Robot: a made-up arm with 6 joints.
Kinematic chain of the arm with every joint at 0, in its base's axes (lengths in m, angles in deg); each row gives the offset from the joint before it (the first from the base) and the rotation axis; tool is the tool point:
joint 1: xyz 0 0 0.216 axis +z
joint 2: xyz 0 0 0 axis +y
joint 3: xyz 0 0 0.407 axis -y
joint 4: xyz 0 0 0 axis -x
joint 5: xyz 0.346 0 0 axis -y
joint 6: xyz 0 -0.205 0 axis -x
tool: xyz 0 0 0
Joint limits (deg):
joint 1: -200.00..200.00
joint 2: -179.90..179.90
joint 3: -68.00..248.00
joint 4: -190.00..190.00
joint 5: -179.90..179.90
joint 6: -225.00..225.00
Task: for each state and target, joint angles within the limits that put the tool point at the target. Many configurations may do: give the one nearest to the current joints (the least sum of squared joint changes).
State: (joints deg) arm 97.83 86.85 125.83 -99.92 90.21 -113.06
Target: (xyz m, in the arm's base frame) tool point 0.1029 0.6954 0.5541
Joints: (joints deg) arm 79.52 79.51 151.10 -97.10 90.21 -113.06
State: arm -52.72 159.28 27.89 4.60 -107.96 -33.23
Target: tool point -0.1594 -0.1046 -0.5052
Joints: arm -54.56 163.23 40.28 21.66 -107.96 -33.23
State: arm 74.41 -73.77 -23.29 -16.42 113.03 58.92
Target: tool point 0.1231 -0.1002 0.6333
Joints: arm 67.99 -59.91 -3.25 -42.28 113.03 58.92
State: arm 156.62 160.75 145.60 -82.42 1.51 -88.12
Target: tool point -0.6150 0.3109 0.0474
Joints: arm 156.30 132.18 177.56 -79.47 1.51 -88.12
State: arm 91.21 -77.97 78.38 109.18 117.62 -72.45
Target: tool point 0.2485 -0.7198 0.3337
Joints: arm 112.76 -63.90 95.04 103.93 117.62 -72.45
